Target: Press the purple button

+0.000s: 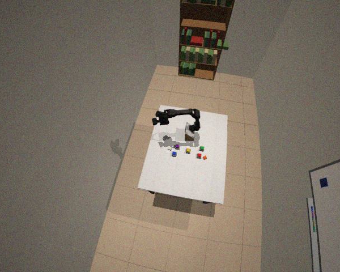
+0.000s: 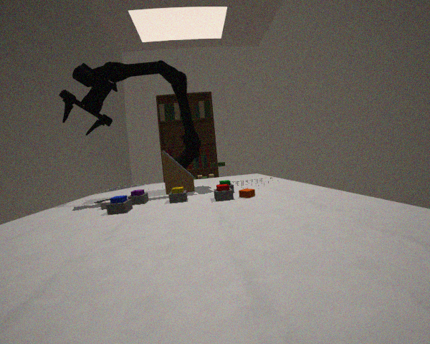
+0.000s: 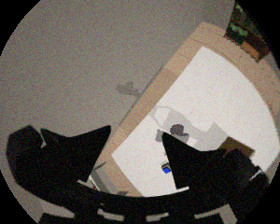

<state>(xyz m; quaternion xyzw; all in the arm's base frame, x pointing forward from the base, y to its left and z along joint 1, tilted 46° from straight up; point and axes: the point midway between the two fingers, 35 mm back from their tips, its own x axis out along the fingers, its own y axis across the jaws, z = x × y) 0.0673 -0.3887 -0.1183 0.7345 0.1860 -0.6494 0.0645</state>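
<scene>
The purple button is 24 cm below my gripper tip, 23 cm to the left of it and 12 cm ahead of it. Round my gripper tip: blue button: 24 cm below, 21 cm ahead, 20 cm to the left; yellow button: 35 cm to the left, 24 cm below, 17 cm ahead; white block: 26 cm below, 15 cm ahead, 14 cm to the left.
</scene>
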